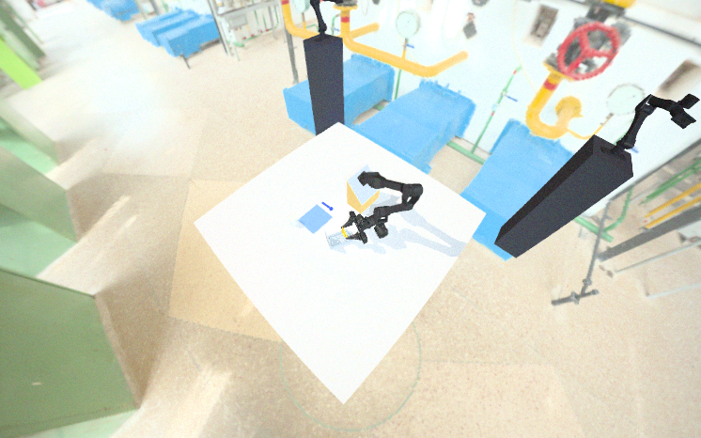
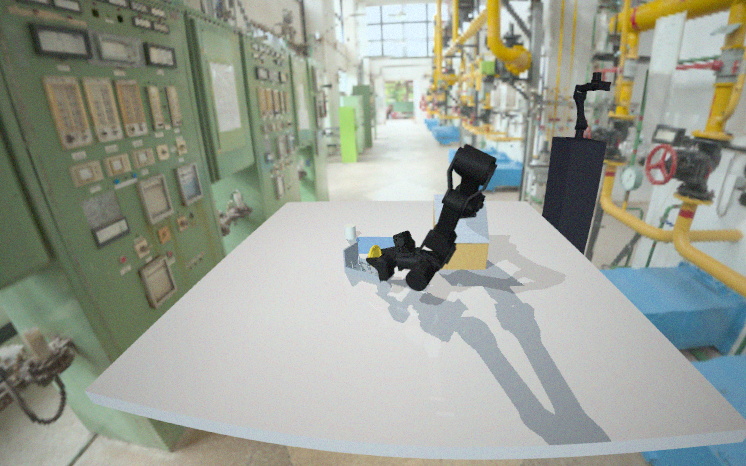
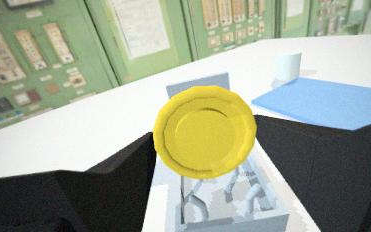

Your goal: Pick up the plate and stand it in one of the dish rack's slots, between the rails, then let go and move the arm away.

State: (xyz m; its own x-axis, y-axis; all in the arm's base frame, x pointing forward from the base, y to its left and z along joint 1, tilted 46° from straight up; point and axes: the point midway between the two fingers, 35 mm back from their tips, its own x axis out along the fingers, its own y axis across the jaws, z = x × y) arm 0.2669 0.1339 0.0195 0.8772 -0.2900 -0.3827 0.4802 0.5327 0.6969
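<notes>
Now: gripper tip 4 cm above the grey dish rack, 2 cm to the left of it and 2 cm short of it. From my gripper tip the other things lie so: blue utensil: 21 cm to the right, 11 cm behind, 6 cm below; then light blue mat: 21 cm to the right, 6 cm below; then yellow plate: 1 cm behind.
</notes>
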